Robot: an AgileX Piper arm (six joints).
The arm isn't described. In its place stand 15 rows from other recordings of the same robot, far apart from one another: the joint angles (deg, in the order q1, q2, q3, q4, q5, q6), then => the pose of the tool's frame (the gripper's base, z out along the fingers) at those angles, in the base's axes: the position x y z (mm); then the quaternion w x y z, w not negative.
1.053, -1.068, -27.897, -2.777, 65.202, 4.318 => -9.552 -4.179 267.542 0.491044 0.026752 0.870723 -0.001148
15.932, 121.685, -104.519, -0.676, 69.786, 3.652 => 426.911 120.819 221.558 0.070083 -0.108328 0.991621 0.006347
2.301, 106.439, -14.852, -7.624, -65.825, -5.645 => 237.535 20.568 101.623 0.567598 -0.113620 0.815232 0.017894
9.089, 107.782, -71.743, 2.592, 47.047, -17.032 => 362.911 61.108 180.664 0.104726 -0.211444 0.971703 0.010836
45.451, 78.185, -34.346, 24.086, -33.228, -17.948 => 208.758 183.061 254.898 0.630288 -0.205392 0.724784 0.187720
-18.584, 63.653, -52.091, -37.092, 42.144, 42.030 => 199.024 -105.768 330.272 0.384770 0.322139 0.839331 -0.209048
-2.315, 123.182, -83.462, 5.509, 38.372, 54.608 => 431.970 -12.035 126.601 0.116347 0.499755 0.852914 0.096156
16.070, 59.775, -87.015, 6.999, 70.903, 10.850 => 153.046 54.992 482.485 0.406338 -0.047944 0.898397 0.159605
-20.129, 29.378, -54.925, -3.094, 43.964, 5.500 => 60.900 -25.953 420.509 0.610966 0.170473 0.765867 -0.105394
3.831, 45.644, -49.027, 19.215, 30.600, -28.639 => 157.541 25.829 378.347 0.569297 -0.159814 0.805927 0.029017
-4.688, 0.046, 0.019, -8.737, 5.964, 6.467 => 56.230 -6.052 203.770 0.699498 0.020866 0.712723 -0.047878
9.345, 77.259, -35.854, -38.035, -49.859, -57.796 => 259.429 86.131 285.105 0.672486 -0.595190 0.307855 -0.314223
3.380, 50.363, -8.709, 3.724, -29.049, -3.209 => 153.914 6.215 220.919 0.658274 -0.011508 0.752650 0.007819
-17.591, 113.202, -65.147, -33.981, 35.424, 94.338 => 343.115 -139.710 129.626 0.194677 0.665429 0.714824 -0.091276
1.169, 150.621, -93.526, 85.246, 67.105, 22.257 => 450.879 92.760 11.334 0.290707 -0.535546 -0.624606 -0.488413
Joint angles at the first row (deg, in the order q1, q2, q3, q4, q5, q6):
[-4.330, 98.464, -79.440, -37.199, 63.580, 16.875]
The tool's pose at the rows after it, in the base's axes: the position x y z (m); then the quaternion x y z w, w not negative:
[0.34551 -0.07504 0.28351 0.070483 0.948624 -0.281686 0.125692]
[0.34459 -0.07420 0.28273 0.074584 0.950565 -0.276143 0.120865]
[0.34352 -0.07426 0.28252 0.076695 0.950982 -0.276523 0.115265]
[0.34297 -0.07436 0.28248 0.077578 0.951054 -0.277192 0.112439]
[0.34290 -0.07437 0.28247 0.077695 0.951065 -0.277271 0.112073]
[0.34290 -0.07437 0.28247 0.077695 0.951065 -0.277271 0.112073]
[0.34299 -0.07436 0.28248 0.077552 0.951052 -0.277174 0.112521]
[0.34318 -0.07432 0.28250 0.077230 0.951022 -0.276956 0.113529]
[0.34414 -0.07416 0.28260 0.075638 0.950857 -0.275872 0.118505]
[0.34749 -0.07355 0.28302 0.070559 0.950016 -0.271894 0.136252]
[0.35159 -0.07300 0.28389 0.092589 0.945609 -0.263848 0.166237]
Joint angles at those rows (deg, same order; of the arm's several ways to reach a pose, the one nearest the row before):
[-4.331, 98.463, -79.440, -36.362, 64.596, 16.874]
[-4.329, 98.464, -79.441, -35.529, 65.131, 16.876]
[-4.330, 98.465, -79.440, -35.423, 65.810, 16.876]
[-4.330, 98.463, -79.439, -35.430, 66.159, 16.875]
[-4.330, 98.463, -79.439, -35.430, 66.203, 16.875]
[-4.330, 98.463, -79.439, -35.430, 66.203, 16.875]
[-4.331, 98.464, -79.440, -35.430, 66.149, 16.874]
[-4.329, 98.463, -79.439, -35.430, 66.025, 16.876]
[-4.329, 98.465, -79.441, -35.430, 65.414, 16.875]
[-4.330, 98.464, -79.438, -35.430, 63.247, 16.945]
[-4.330, 98.464, -79.440, -35.687, 60.598, 20.561]

